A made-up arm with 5 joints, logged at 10 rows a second.
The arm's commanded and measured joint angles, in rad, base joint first. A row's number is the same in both.
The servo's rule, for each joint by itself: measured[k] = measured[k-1] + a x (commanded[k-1-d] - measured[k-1]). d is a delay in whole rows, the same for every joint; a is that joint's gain. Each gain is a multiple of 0.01, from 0.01 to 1. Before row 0 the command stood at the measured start. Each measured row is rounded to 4 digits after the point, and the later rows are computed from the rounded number. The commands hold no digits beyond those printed.
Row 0, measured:
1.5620, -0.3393, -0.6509, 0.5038, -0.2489
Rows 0 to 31, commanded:
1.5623, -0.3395, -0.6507, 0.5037, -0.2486
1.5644, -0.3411, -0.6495, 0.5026, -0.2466
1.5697, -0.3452, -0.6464, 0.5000, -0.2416
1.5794, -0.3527, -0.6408, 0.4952, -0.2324
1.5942, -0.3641, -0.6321, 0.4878, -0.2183
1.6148, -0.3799, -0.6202, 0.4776, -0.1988
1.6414, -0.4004, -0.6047, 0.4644, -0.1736
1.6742, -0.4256, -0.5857, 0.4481, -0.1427
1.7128, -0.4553, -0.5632, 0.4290, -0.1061
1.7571, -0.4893, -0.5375, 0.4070, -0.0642
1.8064, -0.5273, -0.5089, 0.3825, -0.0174
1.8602, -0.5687, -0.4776, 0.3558, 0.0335
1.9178, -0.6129, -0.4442, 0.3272, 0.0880
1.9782, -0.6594, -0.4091, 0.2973, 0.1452
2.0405, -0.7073, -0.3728, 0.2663, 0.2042
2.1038, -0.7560, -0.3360, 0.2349, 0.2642
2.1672, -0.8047, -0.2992, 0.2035, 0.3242
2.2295, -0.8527, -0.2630, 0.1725, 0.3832
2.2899, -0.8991, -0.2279, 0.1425, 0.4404
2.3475, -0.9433, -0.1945, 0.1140, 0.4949
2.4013, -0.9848, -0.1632, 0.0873, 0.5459
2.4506, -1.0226, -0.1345, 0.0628, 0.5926
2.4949, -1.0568, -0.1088, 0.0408, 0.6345
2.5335, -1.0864, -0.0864, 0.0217, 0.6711
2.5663, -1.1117, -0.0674, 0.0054, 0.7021
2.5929, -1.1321, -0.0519, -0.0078, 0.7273
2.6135, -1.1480, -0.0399, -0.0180, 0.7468
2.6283, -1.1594, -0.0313, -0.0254, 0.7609
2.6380, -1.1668, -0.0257, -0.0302, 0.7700
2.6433, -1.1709, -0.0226, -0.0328, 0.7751
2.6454, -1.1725, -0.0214, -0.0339, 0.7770
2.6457, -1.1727, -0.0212, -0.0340, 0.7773
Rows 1 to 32, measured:
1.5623, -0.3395, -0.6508, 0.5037, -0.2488
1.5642, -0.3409, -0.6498, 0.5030, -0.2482
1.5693, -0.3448, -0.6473, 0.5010, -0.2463
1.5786, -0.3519, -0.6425, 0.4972, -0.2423
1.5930, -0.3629, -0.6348, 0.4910, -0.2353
1.6131, -0.3782, -0.6240, 0.4822, -0.2247
1.6391, -0.3982, -0.6097, 0.4705, -0.2099
1.6714, -0.4229, -0.5919, 0.4557, -0.1904
1.7095, -0.4521, -0.5707, 0.4381, -0.1660
1.7533, -0.4856, -0.5461, 0.4176, -0.1365
1.8022, -0.5231, -0.5186, 0.3944, -0.1020
1.8556, -0.5641, -0.4883, 0.3689, -0.0627
1.9128, -0.6080, -0.4557, 0.3414, -0.0190
1.9730, -0.6543, -0.4212, 0.3123, 0.0286
2.0351, -0.7020, -0.3854, 0.2819, 0.0795
2.0983, -0.7506, -0.3488, 0.2509, 0.1331
2.1617, -0.7993, -0.3121, 0.2196, 0.1885
2.2241, -0.8474, -0.2758, 0.1885, 0.2450
2.2846, -0.8939, -0.2404, 0.1581, 0.3017
2.3425, -0.9384, -0.2064, 0.1290, 0.3577
2.3966, -0.9802, -0.1744, 0.1015, 0.4123
2.4463, -1.0184, -0.1449, 0.0760, 0.4646
2.4910, -1.0530, -0.1182, 0.0528, 0.5139
2.5301, -1.0831, -0.0947, 0.0323, 0.5595
2.5634, -1.1088, -0.0745, 0.0145, 0.6009
2.5905, -1.1298, -0.0578, -0.0002, 0.6376
2.6117, -1.1462, -0.0446, -0.0119, 0.6693
2.6270, -1.1581, -0.0348, -0.0208, 0.6959
2.6371, -1.1659, -0.0281, -0.0270, 0.7174
2.6428, -1.1704, -0.0240, -0.0308, 0.7341
2.6452, -1.1723, -0.0221, -0.0328, 0.7465
2.6457, -1.1727, -0.0214, -0.0336, 0.7554
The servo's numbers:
d 0
a 0.92 0.90 0.74 0.66 0.29

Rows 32 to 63, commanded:
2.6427, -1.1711, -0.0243, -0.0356, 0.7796
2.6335, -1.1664, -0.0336, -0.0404, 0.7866
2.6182, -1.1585, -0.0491, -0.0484, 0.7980
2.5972, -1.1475, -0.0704, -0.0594, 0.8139
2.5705, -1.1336, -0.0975, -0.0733, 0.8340
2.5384, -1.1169, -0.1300, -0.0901, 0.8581
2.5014, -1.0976, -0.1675, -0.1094, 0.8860
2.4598, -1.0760, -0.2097, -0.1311, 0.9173
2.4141, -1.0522, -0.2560, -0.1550, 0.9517
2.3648, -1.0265, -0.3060, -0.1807, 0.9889
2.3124, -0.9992, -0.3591, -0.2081, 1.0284
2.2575, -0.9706, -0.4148, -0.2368, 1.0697
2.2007, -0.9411, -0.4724, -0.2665, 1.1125
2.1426, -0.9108, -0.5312, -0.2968, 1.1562
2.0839, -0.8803, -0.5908, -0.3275, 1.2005
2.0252, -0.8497, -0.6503, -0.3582, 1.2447
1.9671, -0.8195, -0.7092, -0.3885, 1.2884
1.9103, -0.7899, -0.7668, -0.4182, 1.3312
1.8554, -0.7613, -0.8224, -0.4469, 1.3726
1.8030, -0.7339, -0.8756, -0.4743, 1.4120
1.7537, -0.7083, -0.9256, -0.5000, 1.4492
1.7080, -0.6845, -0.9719, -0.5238, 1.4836
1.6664, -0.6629, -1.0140, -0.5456, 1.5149
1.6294, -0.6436, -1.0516, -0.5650, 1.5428
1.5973, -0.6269, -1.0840, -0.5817, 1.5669
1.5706, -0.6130, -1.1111, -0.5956, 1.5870
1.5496, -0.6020, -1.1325, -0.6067, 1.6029
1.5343, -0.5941, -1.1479, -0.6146, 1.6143
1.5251, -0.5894, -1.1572, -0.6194, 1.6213
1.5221, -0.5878, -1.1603, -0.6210, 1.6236
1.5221, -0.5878, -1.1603, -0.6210, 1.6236
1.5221, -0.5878, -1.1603, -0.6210, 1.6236
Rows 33 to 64, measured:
2.6429, -1.1713, -0.0235, -0.0349, 0.7624
2.6343, -1.1669, -0.0310, -0.0385, 0.7694
2.6195, -1.1593, -0.0444, -0.0450, 0.7777
2.5990, -1.1487, -0.0636, -0.0545, 0.7882
2.5728, -1.1351, -0.0887, -0.0669, 0.8015
2.5412, -1.1187, -0.1193, -0.0822, 0.8179
2.5046, -1.0997, -0.1550, -0.1002, 0.8376
2.4634, -1.0784, -0.1955, -0.1206, 0.8607
2.4180, -1.0548, -0.2403, -0.1433, 0.8871
2.3691, -1.0293, -0.2889, -0.1680, 0.9166
2.3169, -1.0022, -0.3408, -0.1945, 0.9490
2.2623, -0.9738, -0.3956, -0.2224, 0.9840
2.2056, -0.9444, -0.4524, -0.2515, 1.0213
2.1476, -0.9142, -0.5107, -0.2814, 1.0604
2.0890, -0.8837, -0.5700, -0.3118, 1.1010
2.0303, -0.8531, -0.6294, -0.3424, 1.1427
1.9722, -0.8229, -0.6885, -0.3728, 1.1850
1.9153, -0.7932, -0.7464, -0.4028, 1.2274
1.8602, -0.7645, -0.8026, -0.4319, 1.2695
1.8076, -0.7370, -0.8566, -0.4599, 1.3108
1.7580, -0.7112, -0.9077, -0.4864, 1.3509
1.7120, -0.6872, -0.9552, -0.5111, 1.3894
1.6700, -0.6653, -0.9987, -0.5339, 1.4258
1.6326, -0.6458, -1.0378, -0.5544, 1.4597
1.6001, -0.6288, -1.0720, -0.5724, 1.4908
1.5730, -0.6146, -1.1009, -0.5877, 1.5187
1.5515, -0.6033, -1.1243, -0.6002, 1.5431
1.5357, -0.5950, -1.1418, -0.6097, 1.5637
1.5259, -0.5900, -1.1532, -0.6161, 1.5804
1.5224, -0.5880, -1.1585, -0.6193, 1.5929
1.5221, -0.5878, -1.1598, -0.6204, 1.6018
1.5221, -0.5878, -1.1602, -0.6208, 1.6081

